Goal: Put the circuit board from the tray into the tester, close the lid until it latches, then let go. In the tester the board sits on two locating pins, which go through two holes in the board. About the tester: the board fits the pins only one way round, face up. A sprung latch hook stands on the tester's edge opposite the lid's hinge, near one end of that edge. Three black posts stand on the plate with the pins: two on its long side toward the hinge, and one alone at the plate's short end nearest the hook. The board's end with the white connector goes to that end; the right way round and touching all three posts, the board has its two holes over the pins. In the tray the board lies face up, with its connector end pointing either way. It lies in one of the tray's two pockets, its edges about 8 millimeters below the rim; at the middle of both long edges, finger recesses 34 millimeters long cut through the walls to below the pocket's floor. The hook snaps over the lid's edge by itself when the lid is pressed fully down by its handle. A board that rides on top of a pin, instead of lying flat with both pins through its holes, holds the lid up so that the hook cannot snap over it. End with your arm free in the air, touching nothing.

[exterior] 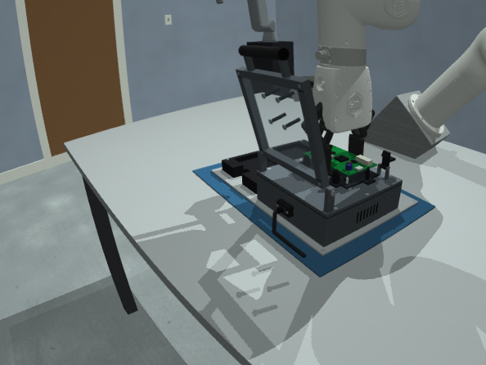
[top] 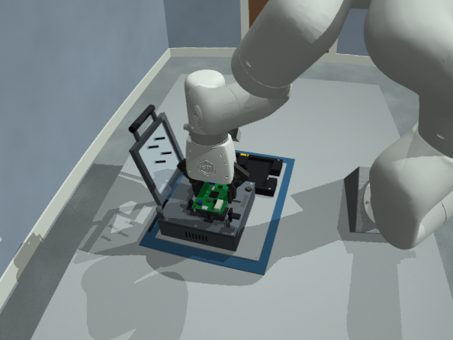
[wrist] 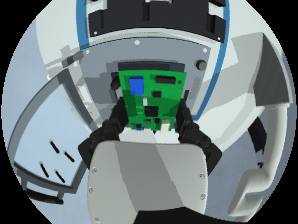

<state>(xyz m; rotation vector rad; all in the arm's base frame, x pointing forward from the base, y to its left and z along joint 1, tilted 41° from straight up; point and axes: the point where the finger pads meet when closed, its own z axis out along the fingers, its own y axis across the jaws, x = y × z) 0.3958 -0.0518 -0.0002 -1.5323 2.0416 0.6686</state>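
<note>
The green circuit board lies right at my hand. The rest, counted from my hand: pin plate 10 mm ahead, 20 mm below; lid 120 mm ahead, 30 mm to the right, 90 mm above; latch hook 40 mm behind, 70 mm to the left.
</note>
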